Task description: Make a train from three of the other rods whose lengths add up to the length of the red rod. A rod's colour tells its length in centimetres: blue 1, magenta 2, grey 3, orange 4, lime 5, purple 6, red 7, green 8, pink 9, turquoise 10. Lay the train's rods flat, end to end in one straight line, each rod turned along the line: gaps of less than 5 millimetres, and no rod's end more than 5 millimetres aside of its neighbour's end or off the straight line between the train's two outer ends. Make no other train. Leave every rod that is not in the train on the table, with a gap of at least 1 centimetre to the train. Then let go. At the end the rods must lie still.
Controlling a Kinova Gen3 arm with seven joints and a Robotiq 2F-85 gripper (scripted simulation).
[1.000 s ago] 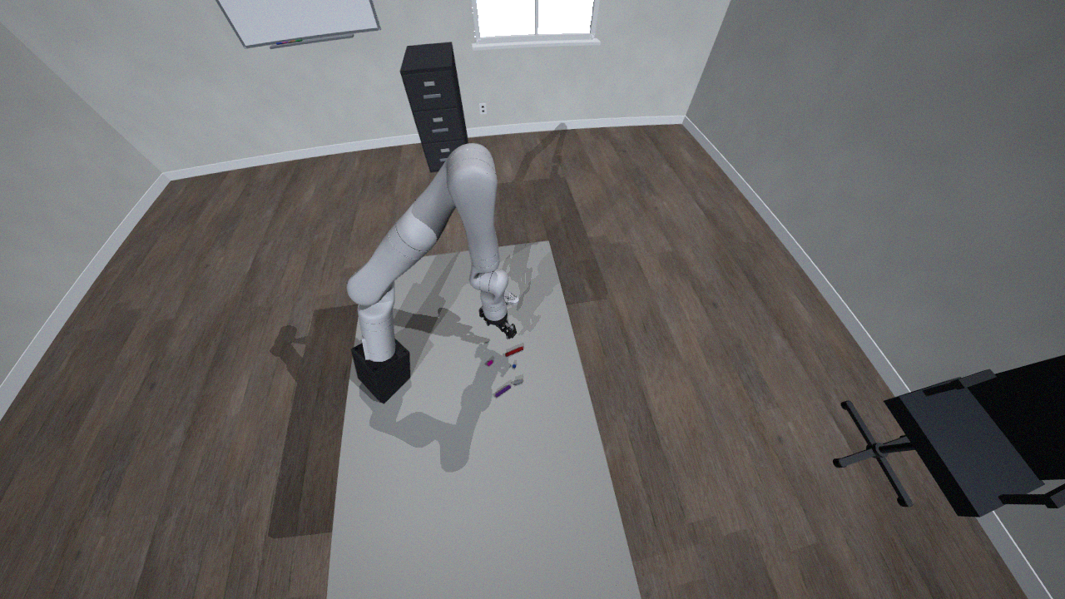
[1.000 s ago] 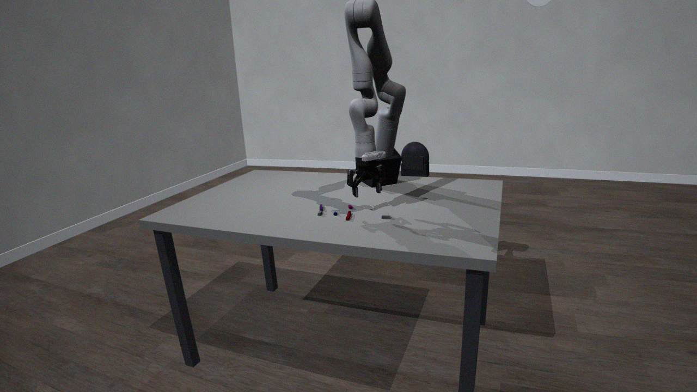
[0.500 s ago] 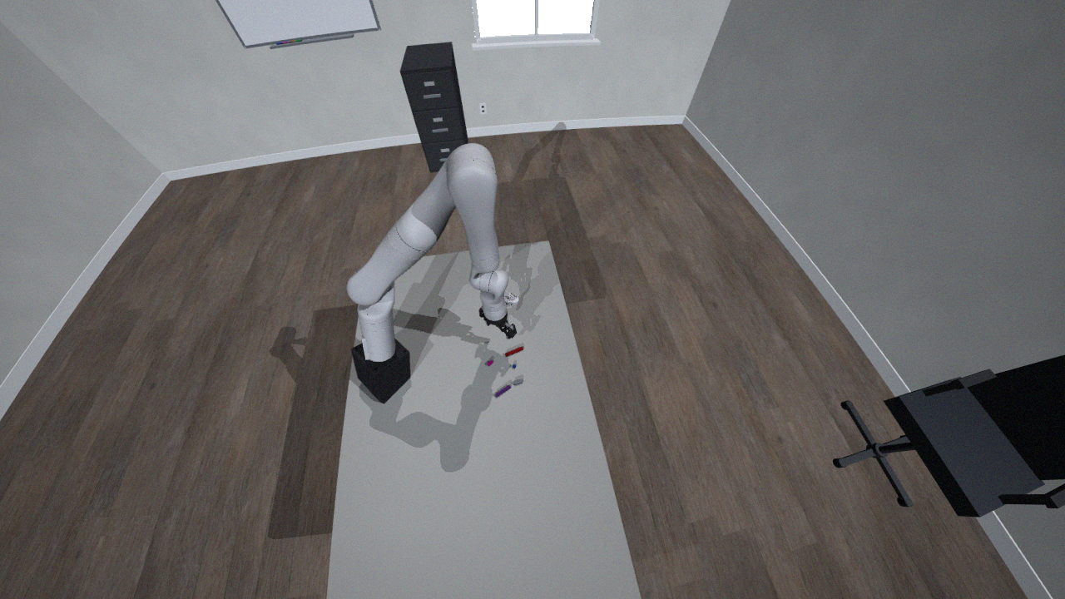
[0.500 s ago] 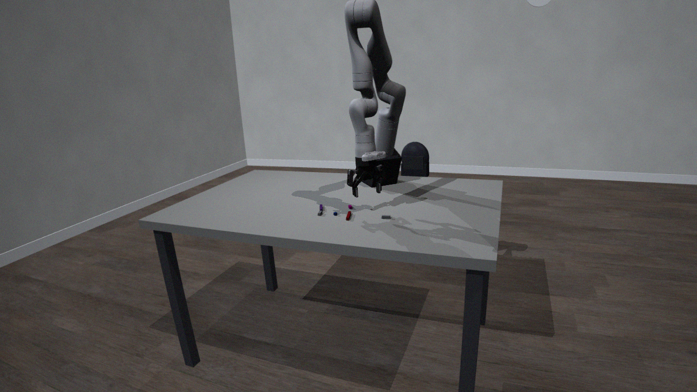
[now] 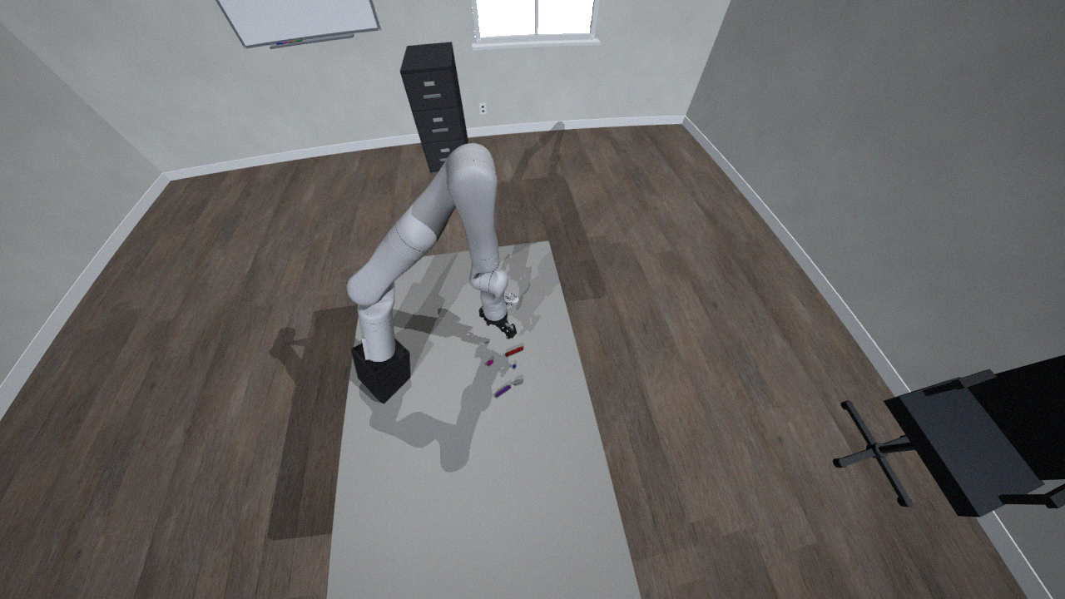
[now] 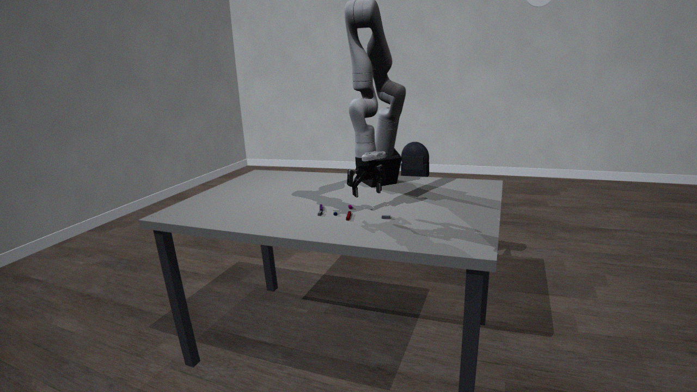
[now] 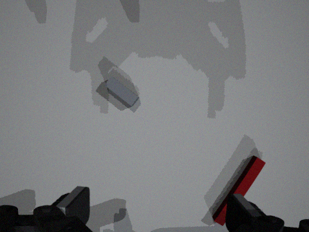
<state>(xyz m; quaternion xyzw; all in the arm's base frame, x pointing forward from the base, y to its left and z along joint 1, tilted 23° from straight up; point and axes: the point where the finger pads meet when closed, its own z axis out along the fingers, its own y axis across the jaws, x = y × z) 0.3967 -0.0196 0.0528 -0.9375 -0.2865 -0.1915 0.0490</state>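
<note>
My gripper is now 120 mm to the left of the blue rod, 80 mm above it and 20 mm short of it. Also, from my hand: grey rod 180 mm to the right, 80 mm below, 10 mm ahead; red rod 80 mm below, 70 mm to the right, 30 mm ahead; magenta rod 80 mm to the right, 80 mm below, 60 mm behind.
</note>
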